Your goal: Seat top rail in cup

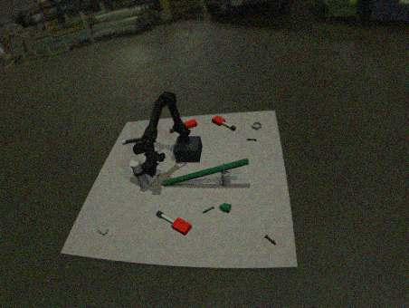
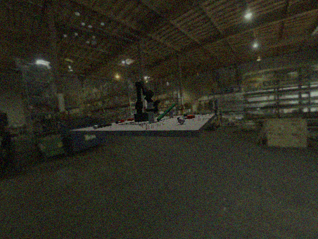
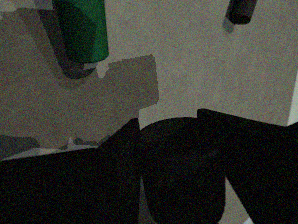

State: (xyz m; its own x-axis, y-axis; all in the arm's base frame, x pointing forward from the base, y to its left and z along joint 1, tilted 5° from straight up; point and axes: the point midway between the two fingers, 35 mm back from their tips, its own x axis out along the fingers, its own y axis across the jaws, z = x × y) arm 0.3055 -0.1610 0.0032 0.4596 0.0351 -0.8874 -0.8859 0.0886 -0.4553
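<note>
Right now my gripper tip is 30 mm below the dark rail-end cup, 20 mm to the left of it and 20 mm past it. The rest, counted from my gripper tip: small grey piece 320 mm ahead, 300 mm to the right, 80 mm below; small grey post 430 mm to the left, 10 mm ahead, 10 mm above; green bolt 340 mm to the left, 200 mm ahead, 90 mm below.
</note>
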